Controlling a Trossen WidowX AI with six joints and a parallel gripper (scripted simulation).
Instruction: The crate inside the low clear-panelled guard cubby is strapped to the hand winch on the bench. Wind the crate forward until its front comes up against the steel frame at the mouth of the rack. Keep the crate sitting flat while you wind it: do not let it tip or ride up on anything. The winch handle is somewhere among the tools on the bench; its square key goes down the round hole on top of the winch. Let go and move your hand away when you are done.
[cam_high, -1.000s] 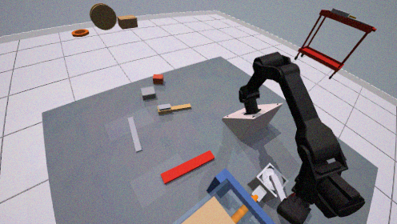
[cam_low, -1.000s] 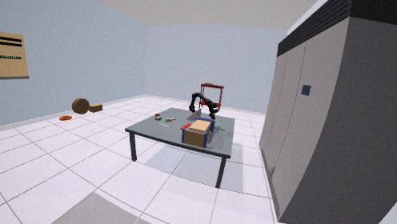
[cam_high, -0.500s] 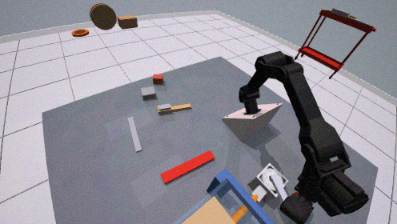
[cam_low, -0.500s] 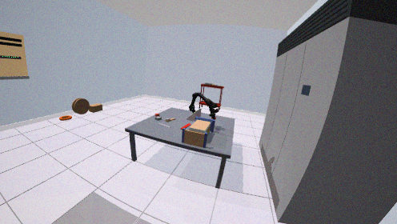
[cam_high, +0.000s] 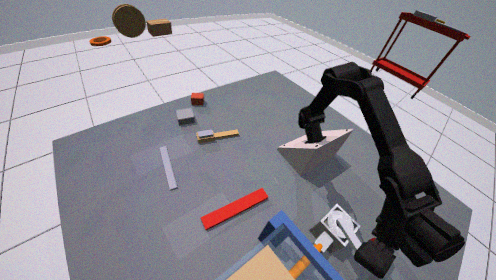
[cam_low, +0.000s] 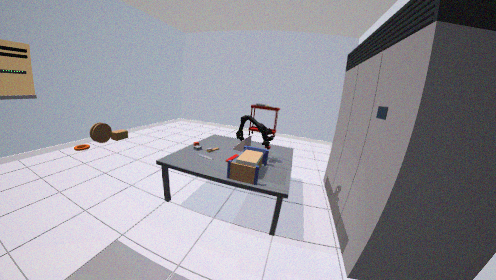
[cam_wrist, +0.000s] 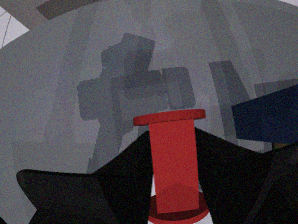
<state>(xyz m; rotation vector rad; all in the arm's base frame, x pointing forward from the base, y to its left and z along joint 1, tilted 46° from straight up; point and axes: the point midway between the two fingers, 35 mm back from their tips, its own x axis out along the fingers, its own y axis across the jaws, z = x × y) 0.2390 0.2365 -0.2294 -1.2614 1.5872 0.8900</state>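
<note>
Now: the winch handle 5 cm to the right of my gripper tip, 3 cm below it and 2 cm behind it. Also, from my gripper tip: red knob (2 cm to the right); then hand winch (12 cm to the right, 10 cm below, 5 cm behind); then blue frame (12 cm to the right, 12 cm ahead, 3 cm below).
</note>
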